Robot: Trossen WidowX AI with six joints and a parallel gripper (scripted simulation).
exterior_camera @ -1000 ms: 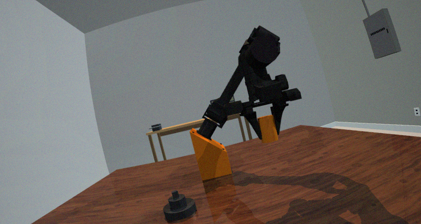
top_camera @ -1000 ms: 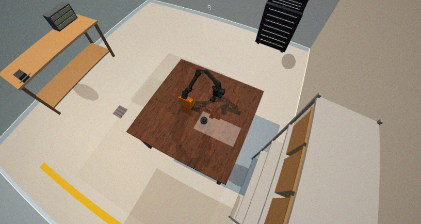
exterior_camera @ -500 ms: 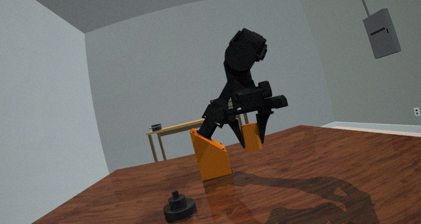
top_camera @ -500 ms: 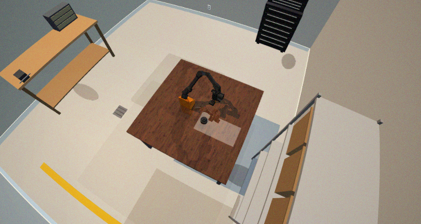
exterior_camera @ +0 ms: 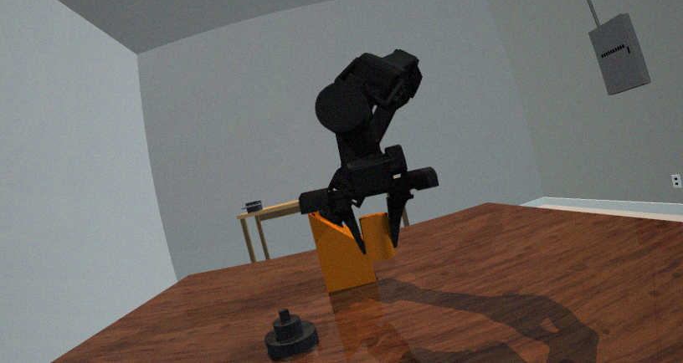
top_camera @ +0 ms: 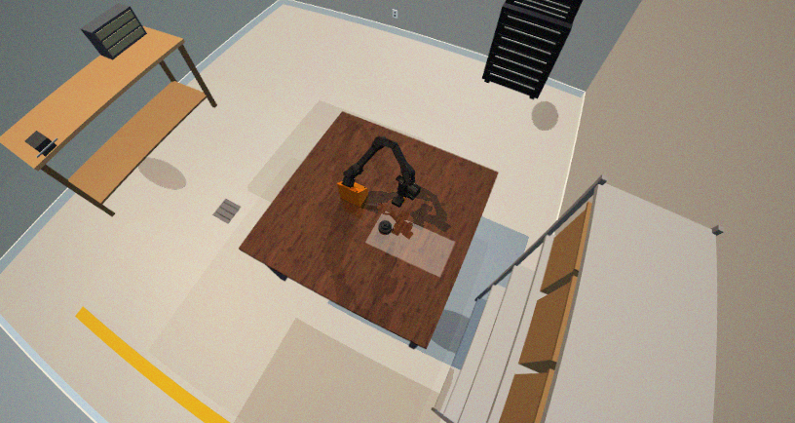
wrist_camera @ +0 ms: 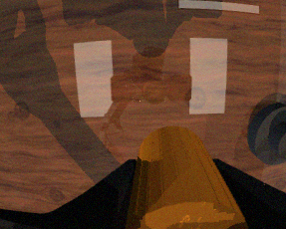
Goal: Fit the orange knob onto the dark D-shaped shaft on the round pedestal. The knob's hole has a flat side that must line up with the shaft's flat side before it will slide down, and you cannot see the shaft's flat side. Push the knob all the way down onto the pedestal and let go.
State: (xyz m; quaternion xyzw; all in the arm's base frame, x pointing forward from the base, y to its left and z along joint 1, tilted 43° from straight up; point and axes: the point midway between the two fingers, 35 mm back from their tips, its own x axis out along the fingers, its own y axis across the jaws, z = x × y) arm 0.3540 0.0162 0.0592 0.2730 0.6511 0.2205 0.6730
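Now: the dark pedestal 16 cm to the right of my gripper tip, 10 cm below it and 4 cm behind it. The rest, counted from my gripper tip: orange knob: 2 cm above.
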